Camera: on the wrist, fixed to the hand. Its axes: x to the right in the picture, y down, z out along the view.
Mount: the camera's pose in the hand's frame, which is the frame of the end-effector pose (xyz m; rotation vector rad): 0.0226 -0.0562 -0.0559 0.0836 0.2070 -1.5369
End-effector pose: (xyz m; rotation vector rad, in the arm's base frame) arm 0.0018 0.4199 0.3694 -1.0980 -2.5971 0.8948
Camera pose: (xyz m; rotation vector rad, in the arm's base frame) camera -0.0261 0.4308 0.4462 0.8158 -2.2068 0.3845
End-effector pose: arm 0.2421 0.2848 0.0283 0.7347 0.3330 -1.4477
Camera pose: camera 0.2030 0.3051 -0.0414 0.6745 1.1588 -2.8201
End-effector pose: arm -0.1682 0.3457 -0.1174 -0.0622 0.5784 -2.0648
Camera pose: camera -0.2402 0.3724 -0.1472 0.2306 -0.4428 2.5534
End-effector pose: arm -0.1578 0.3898 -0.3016 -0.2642 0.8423 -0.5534
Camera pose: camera -0.2085 0.3302 -0.3276 -0.7875 0.6836 -2.0645
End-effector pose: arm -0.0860 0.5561 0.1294 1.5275 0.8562 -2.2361
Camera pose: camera -0.0845 0.6365 0.1114 -0.6122 -1.3806 1.5146
